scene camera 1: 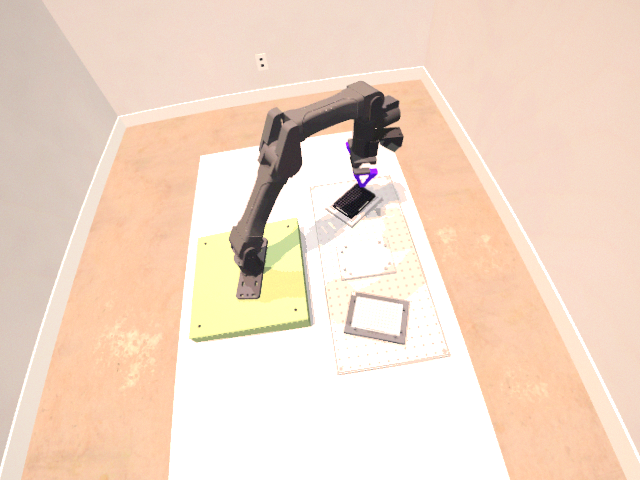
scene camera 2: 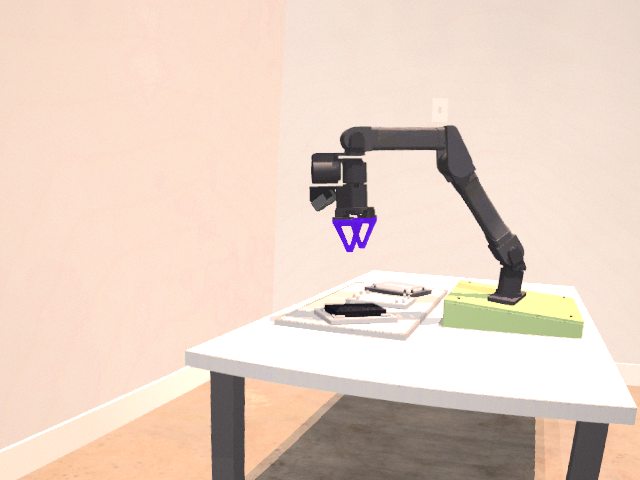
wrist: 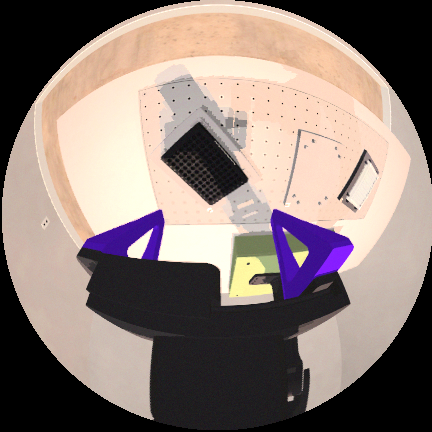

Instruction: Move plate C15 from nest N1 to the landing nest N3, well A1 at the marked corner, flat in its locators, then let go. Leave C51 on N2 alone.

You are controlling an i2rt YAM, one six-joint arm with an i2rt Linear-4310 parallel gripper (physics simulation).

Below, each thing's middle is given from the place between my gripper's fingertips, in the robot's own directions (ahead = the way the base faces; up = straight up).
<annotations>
Right now the black perforated plate (scene camera 1: 356, 198) is 14 cm below my hand, 2 cm to the left of it and 1 cm behind it. Round my hand: white plate (scene camera 1: 369, 314) (39 cm to the right, 14 cm below, 4 cm ahead).
</annotations>
